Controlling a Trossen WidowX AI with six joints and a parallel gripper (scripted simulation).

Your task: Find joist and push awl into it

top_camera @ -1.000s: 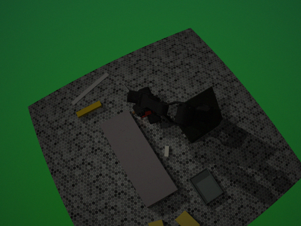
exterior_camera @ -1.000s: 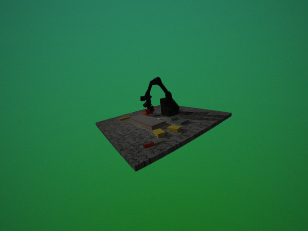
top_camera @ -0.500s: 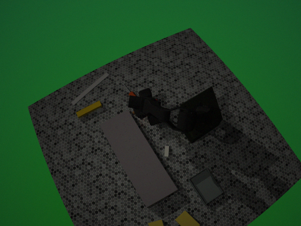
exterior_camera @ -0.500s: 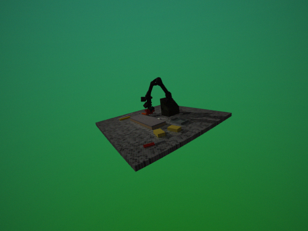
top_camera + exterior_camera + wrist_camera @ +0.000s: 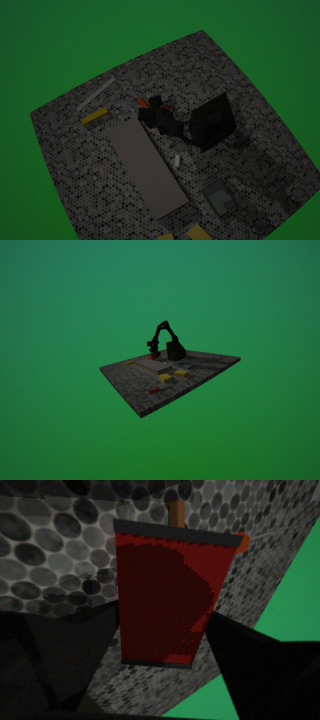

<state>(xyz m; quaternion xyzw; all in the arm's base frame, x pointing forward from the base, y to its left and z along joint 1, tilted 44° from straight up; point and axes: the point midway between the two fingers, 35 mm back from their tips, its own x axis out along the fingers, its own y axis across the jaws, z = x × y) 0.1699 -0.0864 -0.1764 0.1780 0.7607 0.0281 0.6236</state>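
My gripper tip is now 6 cm to the left of the awl and 6 cm above it. The rest, counted from my gripper tip: red stud finder (1 cm ahead, 2 cm to the right, 2 cm below); then orange-handled tool (2 cm ahead, 19 cm to the right, 5 cm below); then small white block (6 cm ahead, 24 cm to the left, 6 cm below).
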